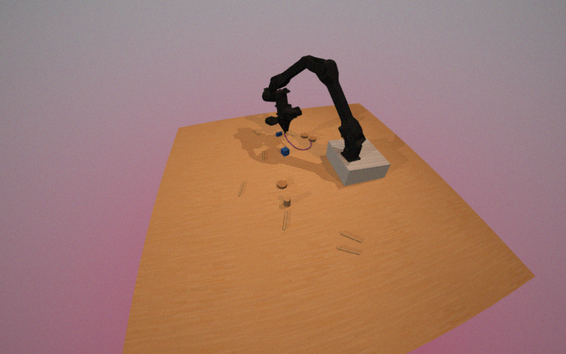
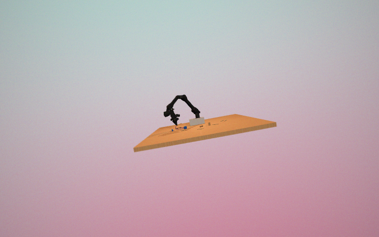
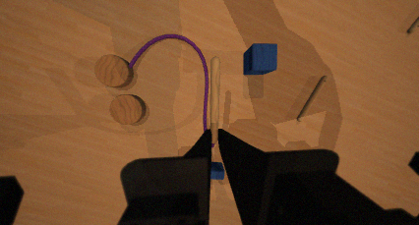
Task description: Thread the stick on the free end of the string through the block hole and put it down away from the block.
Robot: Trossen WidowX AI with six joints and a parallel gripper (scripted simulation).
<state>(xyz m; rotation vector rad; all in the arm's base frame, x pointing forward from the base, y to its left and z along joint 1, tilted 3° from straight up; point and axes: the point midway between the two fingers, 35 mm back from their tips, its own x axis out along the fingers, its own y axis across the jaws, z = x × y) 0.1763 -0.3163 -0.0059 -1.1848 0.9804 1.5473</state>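
The blue block lies 10 cm to the left of my gripper tip, 4 cm below it and 4 cm ahead of it. The rest, counted from my gripper tip: small wooden cylinder 39 cm to the left, 14 cm ahead, 4 cm below; thin stick 1 cm to the left.
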